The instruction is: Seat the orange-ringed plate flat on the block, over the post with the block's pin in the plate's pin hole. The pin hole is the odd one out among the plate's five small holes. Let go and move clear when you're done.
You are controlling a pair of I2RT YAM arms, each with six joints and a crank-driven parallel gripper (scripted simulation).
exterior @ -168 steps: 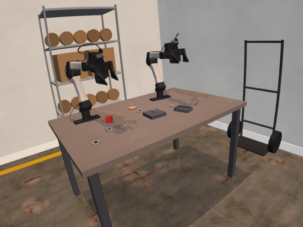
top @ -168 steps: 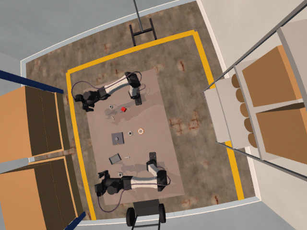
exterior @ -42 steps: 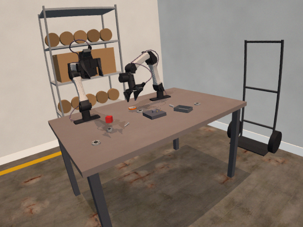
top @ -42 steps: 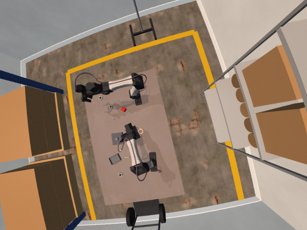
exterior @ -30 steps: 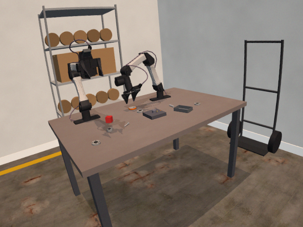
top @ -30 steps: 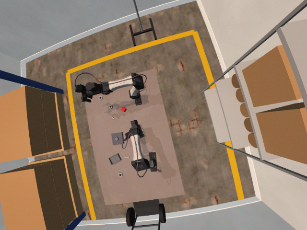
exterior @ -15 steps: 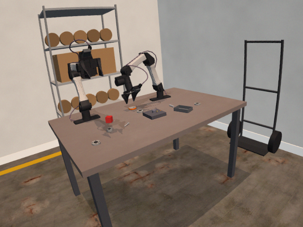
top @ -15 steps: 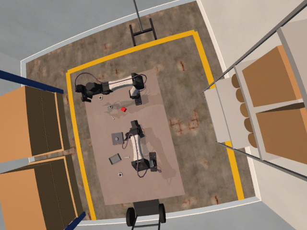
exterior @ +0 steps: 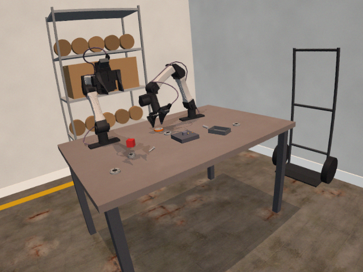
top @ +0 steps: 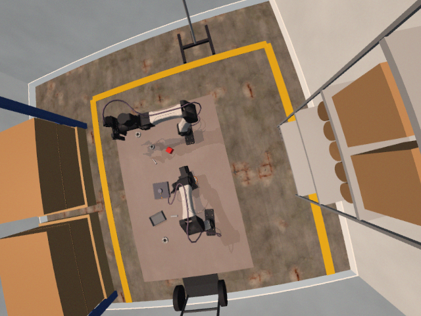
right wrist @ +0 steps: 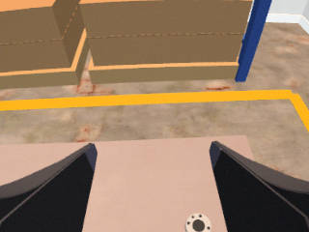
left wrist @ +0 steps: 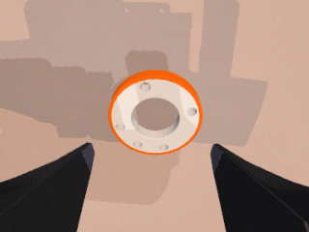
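My left hand is 30 mm above the orange-ringed plate and 10 mm short of it. Also, from my left hand: dark block (280 mm ahead, 50 mm to the left, 10 mm below); light rod (240 mm to the left, 220 mm ahead, 30 mm below); red cube (270 mm to the right, 130 mm ahead, 20 mm below).
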